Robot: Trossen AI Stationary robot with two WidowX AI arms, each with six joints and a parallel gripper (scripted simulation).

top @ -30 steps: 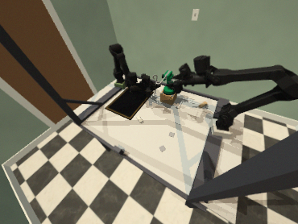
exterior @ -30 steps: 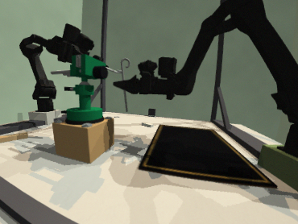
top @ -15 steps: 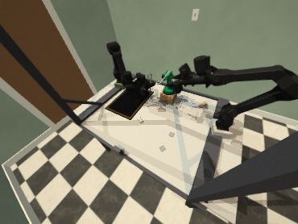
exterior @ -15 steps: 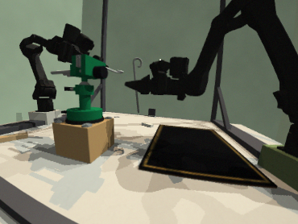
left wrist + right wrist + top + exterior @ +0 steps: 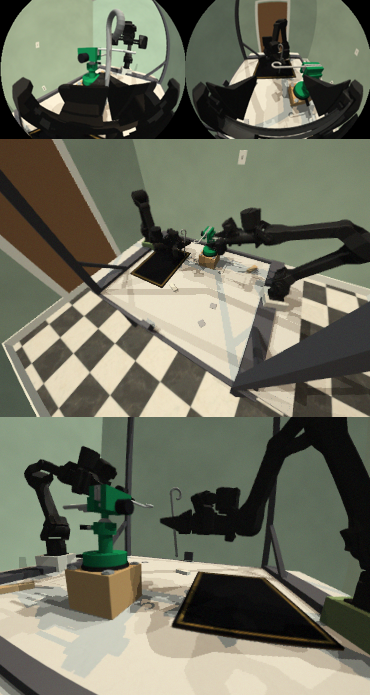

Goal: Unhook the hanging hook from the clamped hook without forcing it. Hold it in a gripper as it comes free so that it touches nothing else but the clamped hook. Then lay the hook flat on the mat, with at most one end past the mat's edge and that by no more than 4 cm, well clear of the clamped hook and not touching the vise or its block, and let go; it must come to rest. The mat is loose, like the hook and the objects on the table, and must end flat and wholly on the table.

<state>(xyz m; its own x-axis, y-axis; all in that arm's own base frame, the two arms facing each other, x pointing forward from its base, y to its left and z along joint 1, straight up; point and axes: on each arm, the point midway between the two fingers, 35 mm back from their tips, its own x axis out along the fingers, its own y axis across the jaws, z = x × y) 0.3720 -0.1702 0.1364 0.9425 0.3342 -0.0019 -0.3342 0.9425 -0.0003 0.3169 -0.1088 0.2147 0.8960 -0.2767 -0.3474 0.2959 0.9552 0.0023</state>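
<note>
My left gripper is now 7 cm past the black mat, 18 cm to the right of it and 19 cm above it.
</note>
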